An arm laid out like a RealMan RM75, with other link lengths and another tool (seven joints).
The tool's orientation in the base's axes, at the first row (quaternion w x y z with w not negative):
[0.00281 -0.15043 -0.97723 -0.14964]
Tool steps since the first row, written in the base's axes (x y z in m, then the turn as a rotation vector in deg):
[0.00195 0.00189 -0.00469 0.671 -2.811 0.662]
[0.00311 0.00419 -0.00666 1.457 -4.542 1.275]
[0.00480 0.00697 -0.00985 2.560 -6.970 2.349]
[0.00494 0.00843 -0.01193 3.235 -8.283 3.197]
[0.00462 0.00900 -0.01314 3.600 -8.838 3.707]
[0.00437 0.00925 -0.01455 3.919 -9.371 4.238]
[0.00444 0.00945 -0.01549 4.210 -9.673 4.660]
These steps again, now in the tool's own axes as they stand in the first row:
[-0.00154 0.00093 0.00511 -1.431 -2.167 -1.430]
[-0.00208 0.00279 0.00771 -2.658 -3.332 -2.492]
[-0.00304 0.00489 0.01164 -4.369 -4.903 -4.187]
[-0.00285 0.00565 0.01406 -5.355 -5.651 -5.355]
[-0.00244 0.00572 0.01537 -5.841 -5.900 -5.991]
[-0.00220 0.00546 0.01678 -6.275 -6.136 -6.642]
[-0.00225 0.00539 0.01774 -6.620 -6.202 -7.122]

